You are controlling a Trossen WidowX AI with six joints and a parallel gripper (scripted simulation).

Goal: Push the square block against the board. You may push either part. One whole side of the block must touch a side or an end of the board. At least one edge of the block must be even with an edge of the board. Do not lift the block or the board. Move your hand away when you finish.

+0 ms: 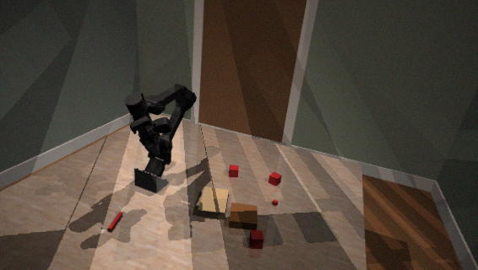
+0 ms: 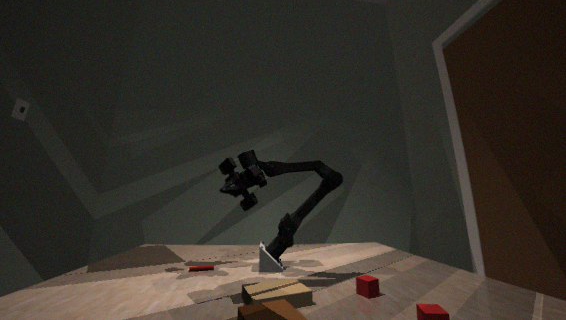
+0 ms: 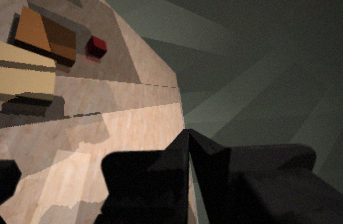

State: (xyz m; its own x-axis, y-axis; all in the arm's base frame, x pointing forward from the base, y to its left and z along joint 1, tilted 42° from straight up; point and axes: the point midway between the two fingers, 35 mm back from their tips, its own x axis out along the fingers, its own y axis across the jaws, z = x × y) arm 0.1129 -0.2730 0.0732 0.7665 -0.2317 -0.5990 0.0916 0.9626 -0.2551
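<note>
Right now the pale tan board is 14 cm ahead of my gripper tip, 17 cm to the left of it and 25 cm below it. Round my gripper tip: orange square block (27 cm ahead, 15 cm to the left, 25 cm below); then red stick (12 cm behind, 7 cm to the right, 26 cm below); then small red ball (36 cm ahead, 29 cm to the left, 26 cm below).
</note>
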